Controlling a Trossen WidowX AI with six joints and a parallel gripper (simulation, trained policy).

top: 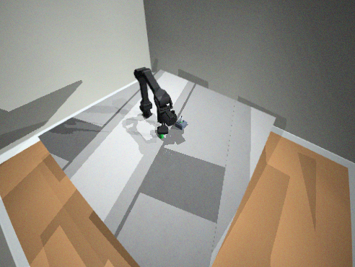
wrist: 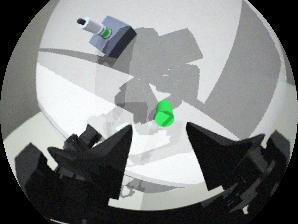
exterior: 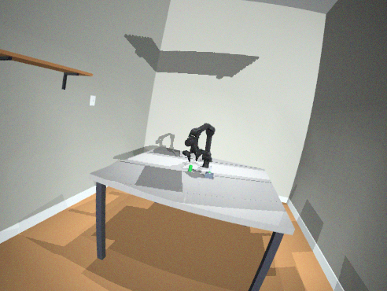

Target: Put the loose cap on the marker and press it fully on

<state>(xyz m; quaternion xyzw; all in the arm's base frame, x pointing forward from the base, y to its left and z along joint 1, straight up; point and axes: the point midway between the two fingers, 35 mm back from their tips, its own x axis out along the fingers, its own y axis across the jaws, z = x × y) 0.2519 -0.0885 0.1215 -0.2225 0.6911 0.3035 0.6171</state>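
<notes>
Now: the green cap 60 mm below my gripper tip and 10 mm to the right of it. The rest, counted from my gripper tip: blue-grey holder block 160 mm to the left, 70 mm below, 40 mm ahead.
</notes>
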